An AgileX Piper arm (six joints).
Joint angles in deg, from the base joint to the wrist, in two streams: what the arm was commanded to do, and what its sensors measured. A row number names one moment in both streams.
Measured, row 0: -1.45 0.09 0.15 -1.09 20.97 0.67
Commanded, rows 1 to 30: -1.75 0.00 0.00 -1.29 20.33 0.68; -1.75 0.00 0.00 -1.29 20.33 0.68; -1.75 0.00 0.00 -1.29 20.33 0.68; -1.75 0.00 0.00 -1.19 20.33 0.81; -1.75 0.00 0.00 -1.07 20.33 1.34; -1.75 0.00 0.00 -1.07 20.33 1.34; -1.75 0.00 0.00 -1.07 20.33 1.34; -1.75 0.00 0.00 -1.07 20.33 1.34; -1.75 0.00 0.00 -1.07 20.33 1.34; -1.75 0.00 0.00 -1.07 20.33 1.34; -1.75 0.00 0.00 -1.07 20.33 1.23; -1.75 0.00 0.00 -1.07 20.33 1.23; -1.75 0.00 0.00 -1.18 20.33 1.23; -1.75 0.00 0.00 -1.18 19.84 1.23; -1.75 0.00 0.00 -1.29 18.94 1.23; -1.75 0.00 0.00 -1.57 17.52 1.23; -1.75 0.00 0.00 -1.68 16.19 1.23; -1.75 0.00 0.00 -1.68 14.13 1.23; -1.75 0.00 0.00 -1.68 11.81 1.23; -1.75 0.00 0.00 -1.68 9.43 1.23; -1.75 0.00 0.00 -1.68 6.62 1.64; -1.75 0.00 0.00 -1.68 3.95 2.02; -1.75 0.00 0.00 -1.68 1.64 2.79; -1.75 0.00 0.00 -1.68 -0.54 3.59; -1.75 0.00 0.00 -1.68 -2.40 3.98; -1.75 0.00 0.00 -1.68 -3.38 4.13; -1.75 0.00 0.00 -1.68 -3.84 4.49; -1.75 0.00 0.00 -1.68 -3.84 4.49; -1.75 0.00 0.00 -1.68 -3.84 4.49; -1.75 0.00 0.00 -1.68 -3.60 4.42
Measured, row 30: -1.45 0.09 0.15 -1.09 -1.90 3.92
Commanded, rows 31 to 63: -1.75 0.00 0.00 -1.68 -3.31 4.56; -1.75 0.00 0.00 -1.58 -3.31 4.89; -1.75 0.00 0.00 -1.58 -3.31 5.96; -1.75 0.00 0.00 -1.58 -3.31 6.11; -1.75 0.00 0.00 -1.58 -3.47 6.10; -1.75 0.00 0.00 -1.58 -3.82 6.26; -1.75 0.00 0.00 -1.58 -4.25 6.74; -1.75 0.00 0.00 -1.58 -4.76 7.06; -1.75 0.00 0.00 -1.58 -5.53 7.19; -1.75 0.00 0.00 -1.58 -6.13 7.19; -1.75 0.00 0.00 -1.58 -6.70 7.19; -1.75 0.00 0.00 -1.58 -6.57 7.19; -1.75 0.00 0.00 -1.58 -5.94 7.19; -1.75 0.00 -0.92 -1.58 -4.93 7.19; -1.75 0.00 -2.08 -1.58 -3.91 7.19; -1.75 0.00 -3.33 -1.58 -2.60 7.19; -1.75 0.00 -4.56 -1.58 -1.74 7.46; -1.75 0.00 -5.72 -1.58 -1.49 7.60; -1.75 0.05 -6.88 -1.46 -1.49 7.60; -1.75 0.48 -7.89 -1.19 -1.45 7.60; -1.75 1.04 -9.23 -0.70 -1.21 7.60; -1.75 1.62 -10.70 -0.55 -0.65 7.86; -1.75 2.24 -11.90 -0.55 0.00 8.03; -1.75 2.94 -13.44 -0.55 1.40 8.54; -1.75 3.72 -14.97 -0.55 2.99 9.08; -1.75 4.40 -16.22 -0.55 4.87 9.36; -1.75 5.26 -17.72 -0.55 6.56 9.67; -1.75 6.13 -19.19 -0.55 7.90 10.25; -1.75 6.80 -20.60 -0.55 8.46 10.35; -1.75 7.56 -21.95 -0.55 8.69 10.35; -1.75 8.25 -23.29 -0.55 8.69 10.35; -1.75 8.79 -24.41 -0.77 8.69 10.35; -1.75 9.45 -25.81 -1.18 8.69 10.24
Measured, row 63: -1.45 7.14 -21.11 -0.50 7.77 9.85
